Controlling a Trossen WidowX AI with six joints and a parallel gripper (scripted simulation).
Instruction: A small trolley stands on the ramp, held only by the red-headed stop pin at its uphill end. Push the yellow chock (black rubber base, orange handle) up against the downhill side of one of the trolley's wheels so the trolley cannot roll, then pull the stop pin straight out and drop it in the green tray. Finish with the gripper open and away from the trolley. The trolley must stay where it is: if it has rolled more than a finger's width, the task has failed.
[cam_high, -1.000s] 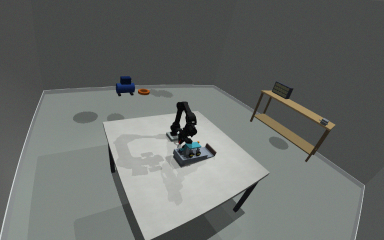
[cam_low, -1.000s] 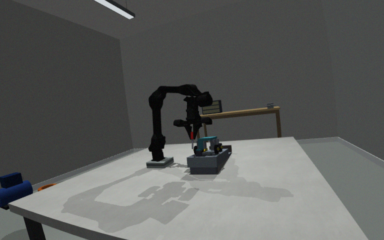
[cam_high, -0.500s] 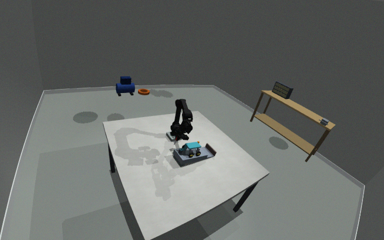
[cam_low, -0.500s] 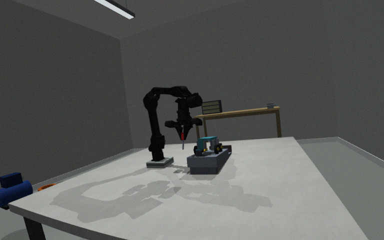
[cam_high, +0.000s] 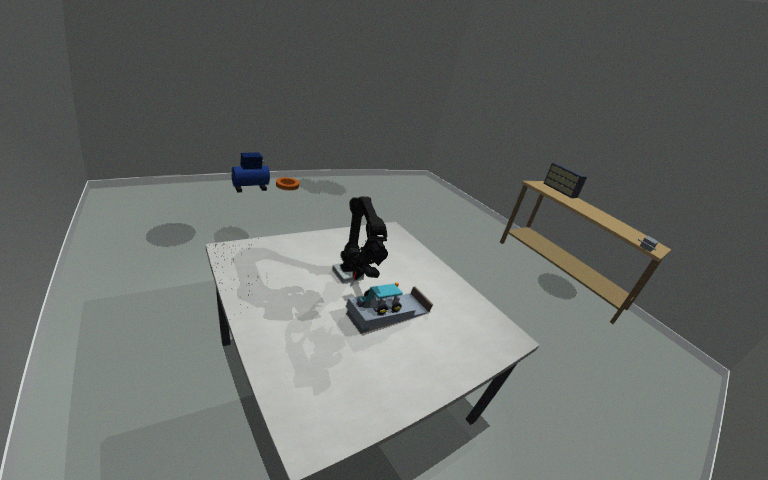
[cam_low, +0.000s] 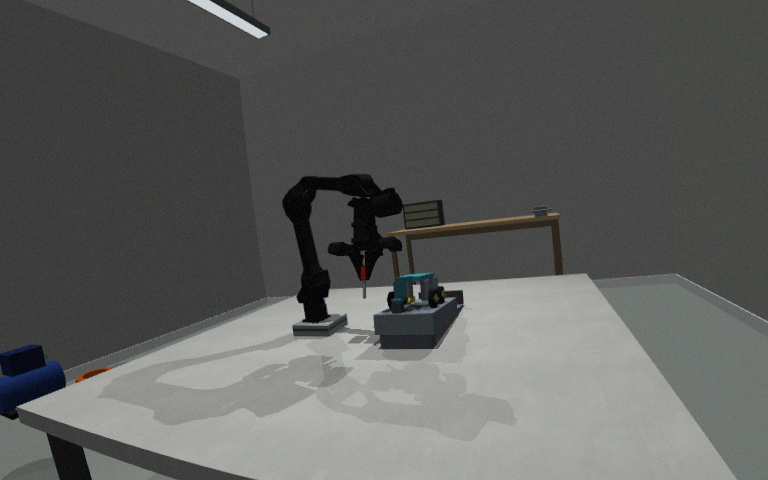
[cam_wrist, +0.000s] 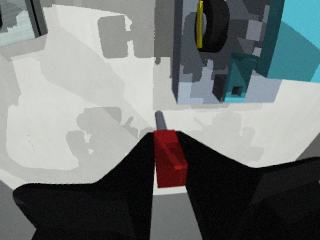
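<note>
My gripper tip is 20 cm to the right of the green tray, 18 cm above it and 4 cm past it. From my gripper tip the other things lie so: grey ramp (12 cm to the left, 12 cm below, 9 cm ahead); teal trolley (11 cm to the left, 9 cm ahead, 6 cm below); red-headed stop pin (right at my gripper tip).
</note>
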